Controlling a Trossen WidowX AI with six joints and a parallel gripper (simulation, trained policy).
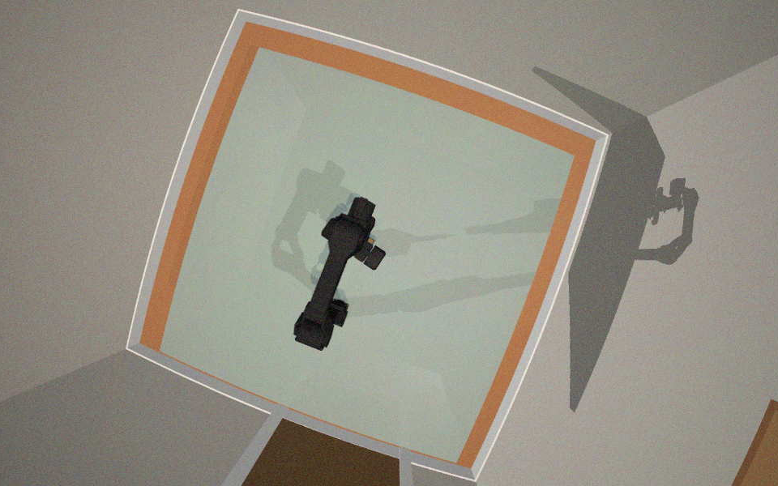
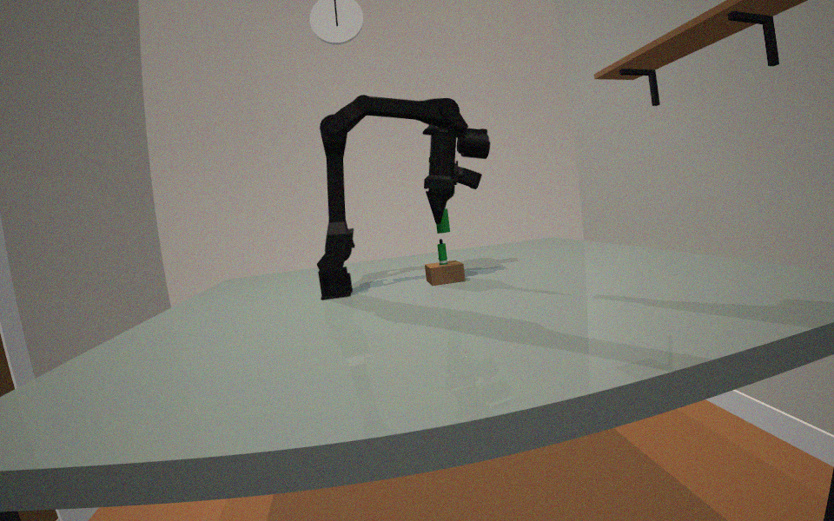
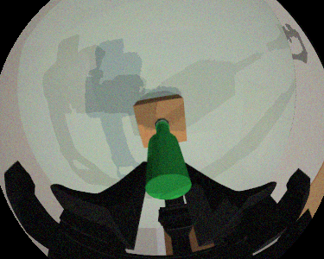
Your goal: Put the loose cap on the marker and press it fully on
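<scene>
Right now my gripper tip is 60 mm above the green marker. The rest, counted from my gripper tip: brown holder block: 110 mm below; green cap: 10 mm ahead, 10 mm above.
</scene>
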